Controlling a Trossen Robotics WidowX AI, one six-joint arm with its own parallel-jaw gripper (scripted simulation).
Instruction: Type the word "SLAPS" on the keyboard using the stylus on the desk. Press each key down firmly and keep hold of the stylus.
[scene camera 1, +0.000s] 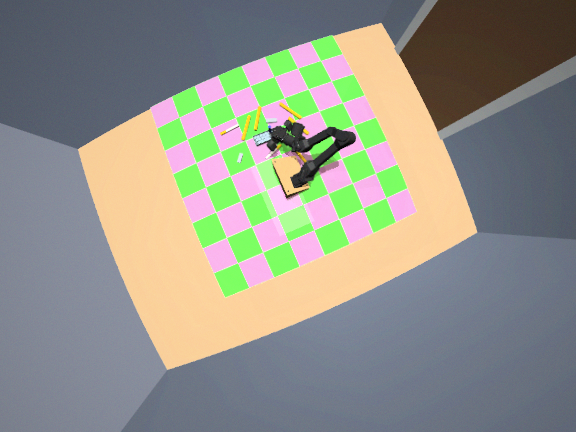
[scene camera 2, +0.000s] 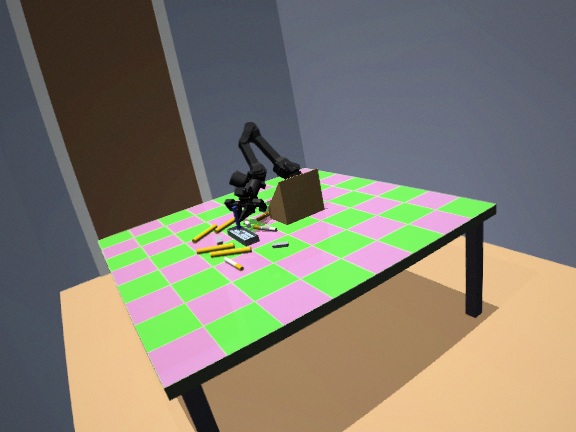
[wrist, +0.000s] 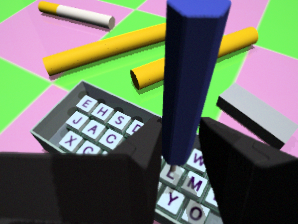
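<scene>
My gripper (scene camera 2: 237, 221), visible too in the wrist view (wrist: 179, 125).
</scene>
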